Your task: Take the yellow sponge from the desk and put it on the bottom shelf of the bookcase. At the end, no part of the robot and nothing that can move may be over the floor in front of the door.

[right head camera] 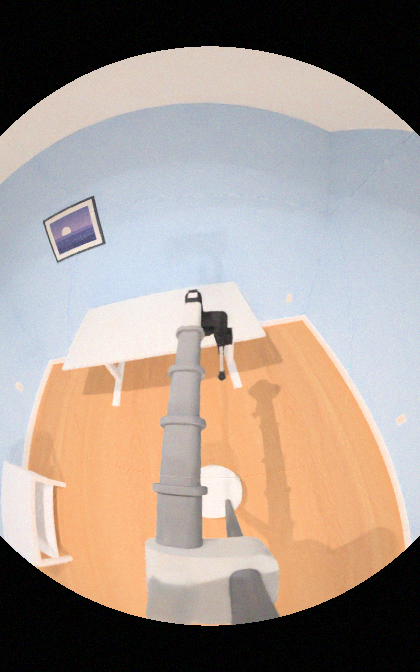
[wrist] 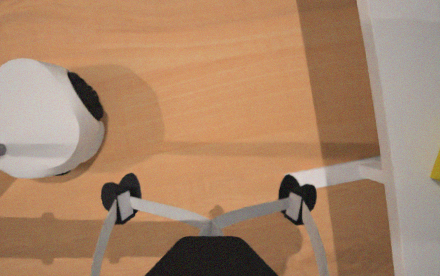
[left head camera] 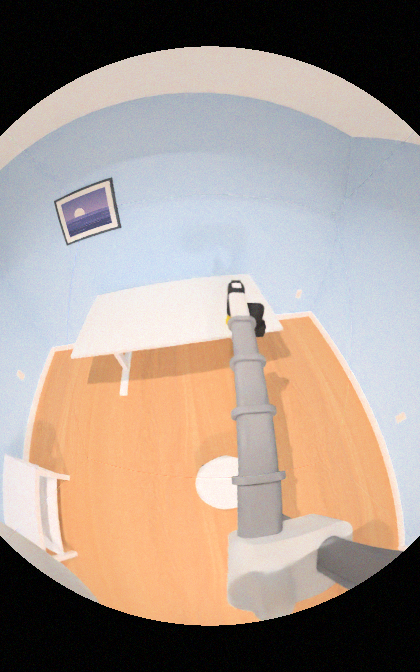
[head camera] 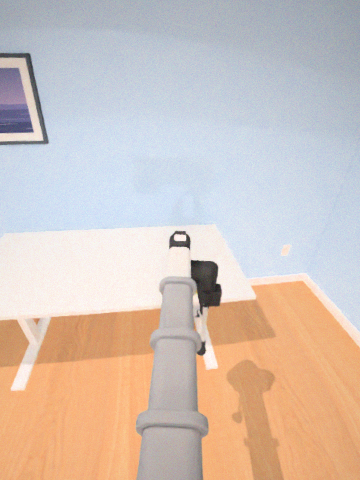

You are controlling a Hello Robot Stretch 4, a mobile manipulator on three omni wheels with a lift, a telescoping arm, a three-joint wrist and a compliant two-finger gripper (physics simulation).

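Frame: origin at the robot's base, x left, y back, z up, level; metres.
Seen in the pictures: gripper, between the fingertips: point(wrist: 210, 190).
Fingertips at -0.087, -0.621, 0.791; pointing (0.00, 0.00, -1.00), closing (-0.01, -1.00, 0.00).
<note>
A point is followed by its place in that frame, as x, y, z.
The yellow sponge point(left head camera: 228, 319) point(wrist: 436, 169) @(-0.085, -0.937, 0.699) lies on the white desk point(head camera: 100, 270) @(0.435, -1.075, 0.692) point(left head camera: 160, 315) point(right head camera: 135, 327) point(wrist: 415, 90) @(0.025, -0.907, 0.692). The arm and wrist hide most of it in the head views, and a corner of it shows at the right edge of the wrist view. My gripper point(wrist: 210, 190) @(-0.087, -0.621, 0.791) point(head camera: 201, 348) point(right head camera: 221, 375) points down with its fingers wide apart and empty. It is over the floor just in front of the desk's front edge, to one side of the sponge. In the left head view the arm hides the fingers. I cannot make out the bookcase's shelves or the door.
My extended arm point(head camera: 174, 370) @(0.000, -0.266, 1.206) point(left head camera: 252, 390) point(right head camera: 184, 400) reaches over the desk's right part. My round white base point(left head camera: 215, 482) point(right head camera: 220, 492) point(wrist: 40, 115) @(0.014, -0.063, 0.187) is on the floor. A white piece of furniture point(left head camera: 20, 492) point(right head camera: 19, 505) stands at the left wall. Desk legs point(head camera: 30, 355) stand below the top.
</note>
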